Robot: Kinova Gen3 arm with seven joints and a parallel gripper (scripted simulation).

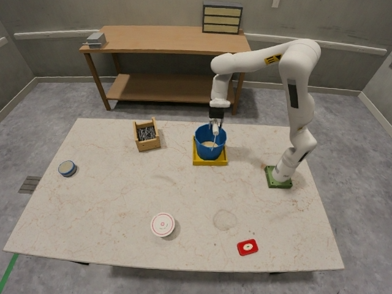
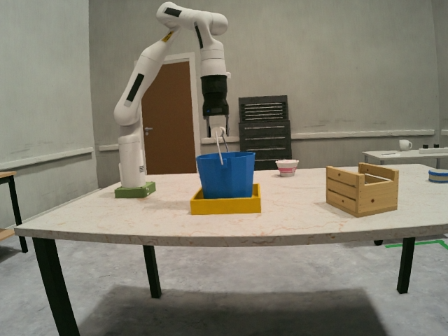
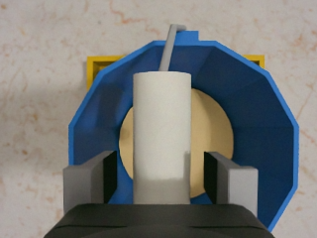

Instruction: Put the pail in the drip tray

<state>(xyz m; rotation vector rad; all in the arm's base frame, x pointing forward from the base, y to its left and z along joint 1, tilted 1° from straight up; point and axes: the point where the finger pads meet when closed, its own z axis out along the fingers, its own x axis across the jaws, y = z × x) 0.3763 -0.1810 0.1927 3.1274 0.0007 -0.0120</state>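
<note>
My gripper is now 3 cm above the pail handle and 1 cm short of it. Also, from my hand: yellow drip tray: 22 cm below, 2 cm ahead; blue pail: 9 cm below, 1 cm ahead; white round container: 46 cm to the left, 25 cm ahead, 19 cm below.
</note>
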